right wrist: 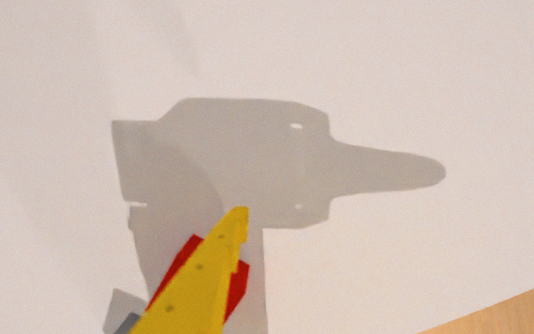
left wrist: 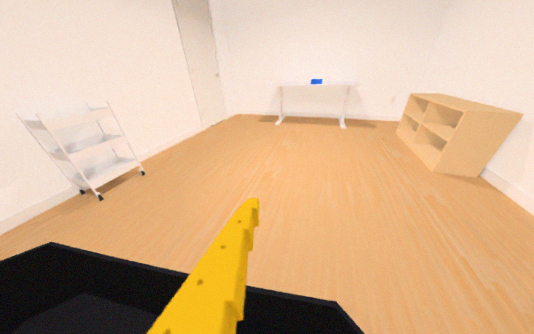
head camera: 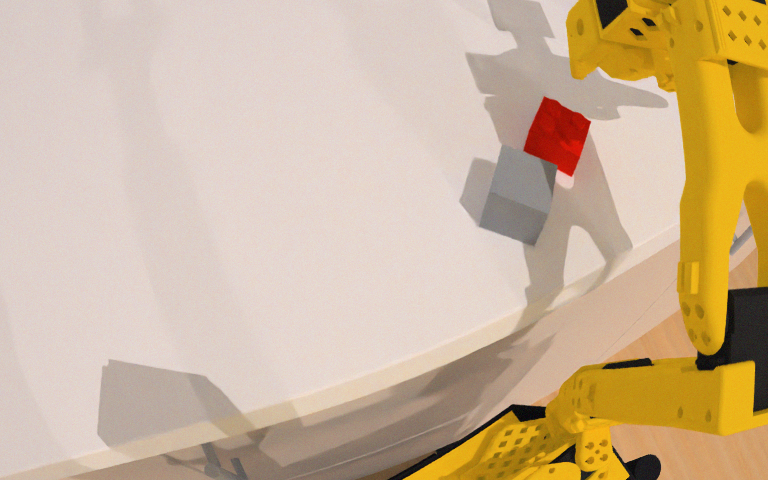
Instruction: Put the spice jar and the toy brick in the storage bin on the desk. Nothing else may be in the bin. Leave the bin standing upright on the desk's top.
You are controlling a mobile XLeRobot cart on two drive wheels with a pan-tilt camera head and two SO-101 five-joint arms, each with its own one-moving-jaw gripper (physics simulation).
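Frame: origin at the left arm's base, x back, y right, z up, level; centimetres.
Seen in the pictures: left hand at its tool point: point(left wrist: 258, 208); right hand at its tool point: point(right wrist: 247, 219) point(head camera: 580, 73); right arm's base at its link origin: point(head camera: 558, 467).
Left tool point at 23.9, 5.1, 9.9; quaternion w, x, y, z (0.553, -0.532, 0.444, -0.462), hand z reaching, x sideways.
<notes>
A point is followed by its place in that frame, as x, y, z.
The red toy brick point(head camera: 557, 135) @[-15.6, 36.9, 15.4] point(right wrist: 239, 292) @[-15.6, 39.7, 15.4] lies on the white table top, touching or very near a grey block at the right of the head view. My right gripper point(head camera: 620, 67) point(right wrist: 242, 215) is open, with one notched jaw showing in the right wrist view. It hangs above the table, and that jaw covers the middle of the brick in that view. My left gripper point(left wrist: 252, 206) is open and empty, with one notched jaw showing over a black tray. A small blue box point(left wrist: 316, 81) @[328.9, -25.6, -1.5] stands on a far white desk; I cannot tell whether it is the bin. The spice jar does not show.
The grey block point(head camera: 521, 192) @[-13.5, 31.6, 16.5] point(right wrist: 129, 325) @[-15.8, 32.9, 14.2] stands near the brick. The white table point(head camera: 311, 226) @[-18.5, 23.7, 13.5] has its front edge running across the lower head view. The left wrist view shows the black tray point(left wrist: 295, 305), a white cart point(left wrist: 64, 152) @[92.4, 173.5, -28.1], the far desk point(left wrist: 295, 84) @[332.7, 9.4, -5.5] and a wooden shelf unit point(left wrist: 475, 145) @[174.0, -156.5, -45.6].
</notes>
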